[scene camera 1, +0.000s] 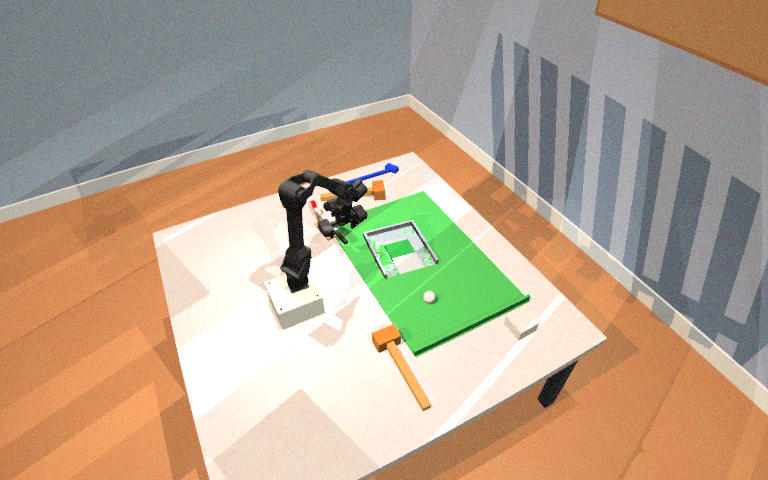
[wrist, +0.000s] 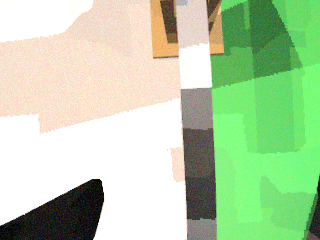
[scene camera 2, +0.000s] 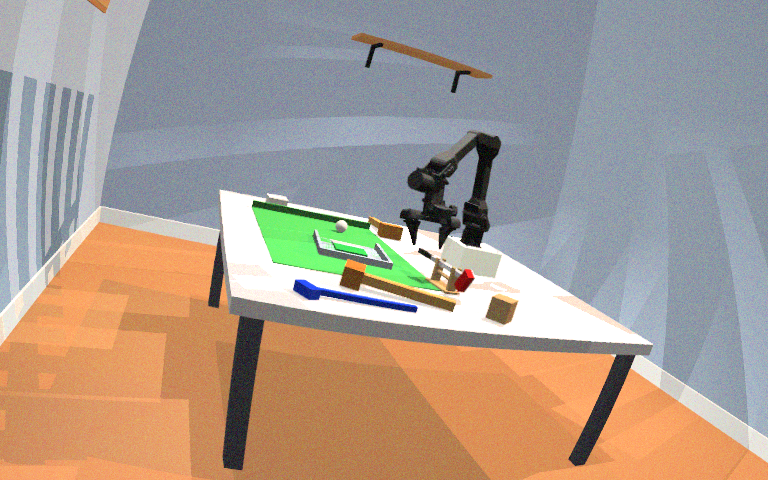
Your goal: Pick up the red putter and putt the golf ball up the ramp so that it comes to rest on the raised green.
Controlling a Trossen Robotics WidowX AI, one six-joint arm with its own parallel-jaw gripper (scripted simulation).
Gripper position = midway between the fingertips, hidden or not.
Observation:
My gripper (scene camera 2: pixel 427 247) is open, holding nothing. I also see a blue putter (scene camera 2: pixel 303 287), a wooden mallet (scene camera 1: pixel 384 339), a wooden mallet (scene camera 2: pixel 353 275), a wooden cube (scene camera 2: pixel 501 308) and a green mat (scene camera 1: pixel 467 284).
My gripper shows as well in scene camera 1 (scene camera 1: pixel 341 233) and in the wrist view (wrist: pixel 210 186). The green mat also shows in the wrist view (wrist: pixel 258 85) and in scene camera 2 (scene camera 2: pixel 289 238). The wrist view misses the blue putter: it is out of frame. The wrist view does not show the wooden cube: it is out of frame.

